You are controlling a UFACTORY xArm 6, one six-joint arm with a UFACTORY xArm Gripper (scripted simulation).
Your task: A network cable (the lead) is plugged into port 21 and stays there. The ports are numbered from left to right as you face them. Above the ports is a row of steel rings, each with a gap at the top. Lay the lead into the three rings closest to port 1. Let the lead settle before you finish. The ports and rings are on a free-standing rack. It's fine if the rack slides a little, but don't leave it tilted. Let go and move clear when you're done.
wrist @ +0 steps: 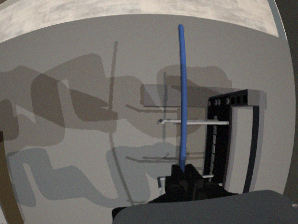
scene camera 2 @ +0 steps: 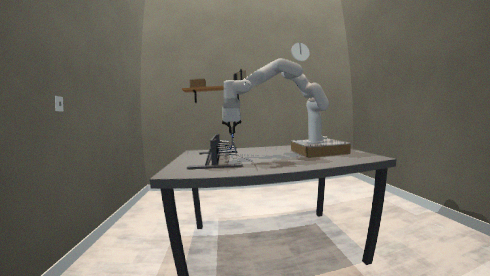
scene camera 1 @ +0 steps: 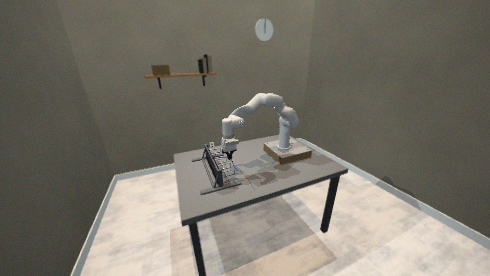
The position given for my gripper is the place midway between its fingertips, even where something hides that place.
Observation:
In view: my gripper [wrist: 180,177] and a dark rack [wrist: 218,159].

